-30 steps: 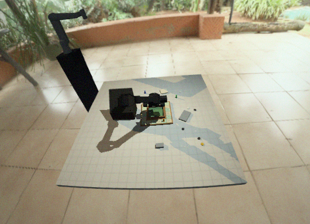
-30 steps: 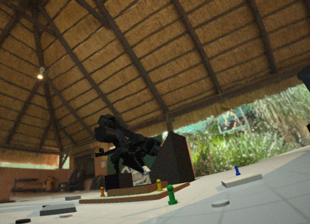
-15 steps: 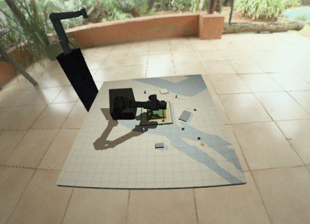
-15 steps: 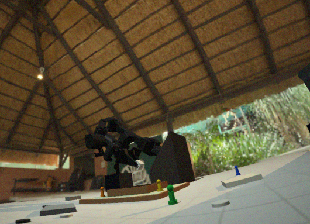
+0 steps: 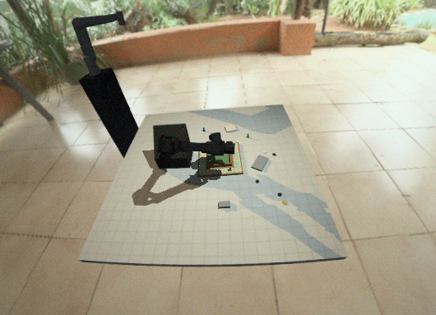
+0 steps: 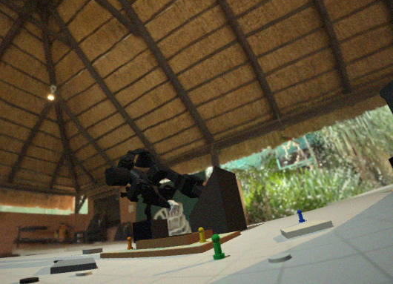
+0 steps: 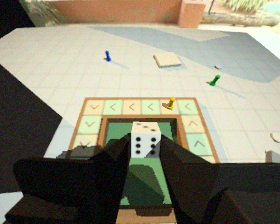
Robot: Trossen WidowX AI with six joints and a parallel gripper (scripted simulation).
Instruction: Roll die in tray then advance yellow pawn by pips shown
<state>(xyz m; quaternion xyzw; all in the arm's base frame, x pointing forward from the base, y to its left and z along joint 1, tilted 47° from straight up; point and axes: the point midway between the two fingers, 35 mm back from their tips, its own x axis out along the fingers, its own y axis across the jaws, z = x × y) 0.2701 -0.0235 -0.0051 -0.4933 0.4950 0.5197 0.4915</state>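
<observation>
The die is right at my gripper tip. Round my gripper tip: yellow pawn: 11 cm to the left, 9 cm below, 6 cm ahead; orange pawn: 11 cm to the right, 9 cm below, 7 cm ahead; green tray: 11 cm below.
</observation>
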